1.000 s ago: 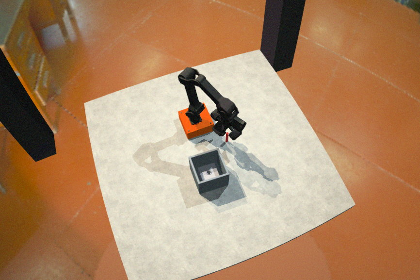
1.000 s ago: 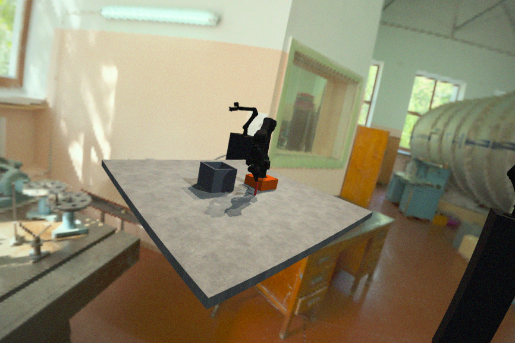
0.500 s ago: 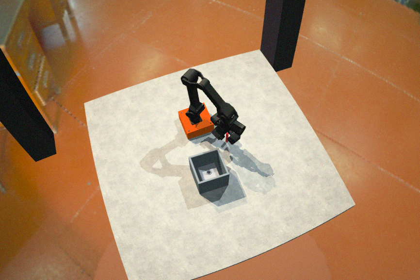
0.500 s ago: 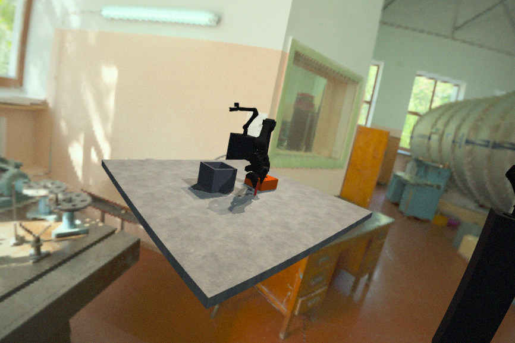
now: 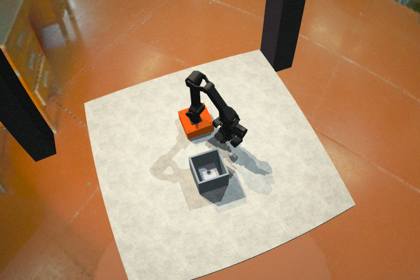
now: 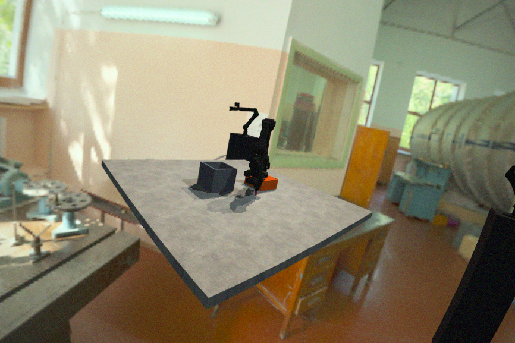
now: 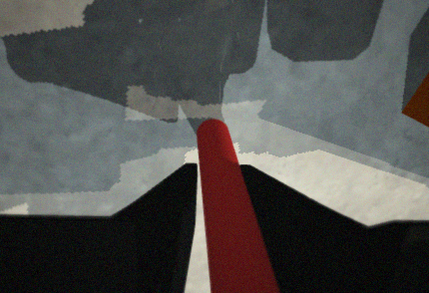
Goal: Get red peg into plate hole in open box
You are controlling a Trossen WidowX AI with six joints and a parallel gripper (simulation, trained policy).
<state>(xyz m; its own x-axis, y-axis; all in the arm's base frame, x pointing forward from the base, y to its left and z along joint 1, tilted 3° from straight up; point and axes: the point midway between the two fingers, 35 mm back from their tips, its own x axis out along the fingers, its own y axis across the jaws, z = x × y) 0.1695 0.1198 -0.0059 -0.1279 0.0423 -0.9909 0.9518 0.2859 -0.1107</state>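
Now: gripper tip 170 mm short of the light plate, 180 mm to the left of it and 20 mm below it. Also, from my gripper tip: red peg (10 mm above).
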